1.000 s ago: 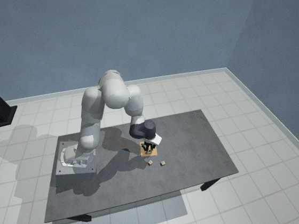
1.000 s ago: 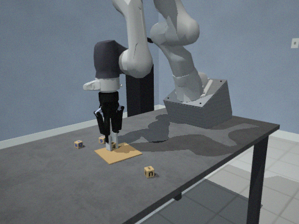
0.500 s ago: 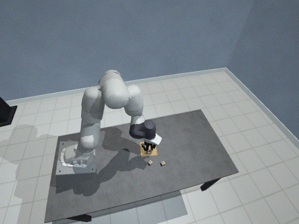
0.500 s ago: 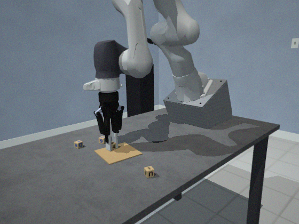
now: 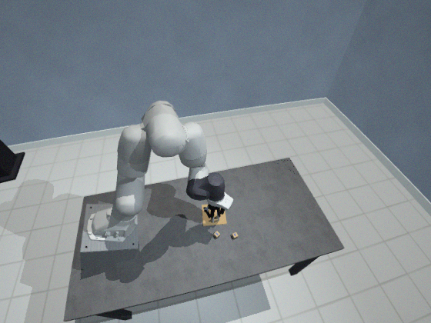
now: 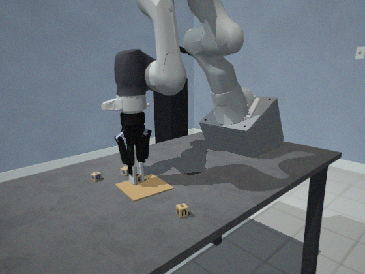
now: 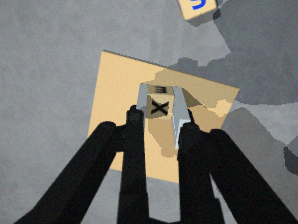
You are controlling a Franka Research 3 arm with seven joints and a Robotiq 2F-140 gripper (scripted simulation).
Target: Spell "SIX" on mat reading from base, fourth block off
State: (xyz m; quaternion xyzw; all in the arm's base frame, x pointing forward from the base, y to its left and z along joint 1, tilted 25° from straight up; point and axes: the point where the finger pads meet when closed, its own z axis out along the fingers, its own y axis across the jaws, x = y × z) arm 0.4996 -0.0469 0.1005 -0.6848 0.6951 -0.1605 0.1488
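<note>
The tan mat lies 4 cm to the left of my hand and 4 cm below it.
</note>
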